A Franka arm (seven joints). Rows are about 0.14 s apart.
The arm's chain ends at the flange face. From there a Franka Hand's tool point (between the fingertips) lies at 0.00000 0.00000 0.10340 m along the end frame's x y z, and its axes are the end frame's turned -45 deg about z.
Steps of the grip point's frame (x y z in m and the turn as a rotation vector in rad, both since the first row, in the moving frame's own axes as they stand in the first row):
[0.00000, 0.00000, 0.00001, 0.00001, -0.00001, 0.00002]
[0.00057, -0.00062, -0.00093, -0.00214, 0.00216, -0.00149]
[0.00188, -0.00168, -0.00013, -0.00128, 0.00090, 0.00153]
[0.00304, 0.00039, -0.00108, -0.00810, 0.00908, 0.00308]
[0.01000, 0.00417, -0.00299, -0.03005, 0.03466, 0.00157]
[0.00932, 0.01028, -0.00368, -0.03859, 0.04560, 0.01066]
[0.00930, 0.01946, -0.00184, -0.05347, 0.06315, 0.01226]
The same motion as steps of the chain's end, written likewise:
[0.00000, 0.00000, 0.00001, 0.00000, -0.00001, 0.00002]
[-0.00035, -0.00084, -0.00093, 0.00001, 0.00304, -0.00149]
[-0.00002, -0.00255, -0.00013, -0.00027, 0.00154, 0.00153]
[0.00117, -0.00180, -0.00107, 0.00069, 0.01215, 0.00308]
[0.00529, -0.00379, -0.00288, 0.00326, 0.04576, 0.00157]
[0.00770, 0.00116, -0.00350, 0.00496, 0.05953, 0.01066]
[0.01182, 0.00784, -0.00149, 0.00684, 0.08246, 0.01226]

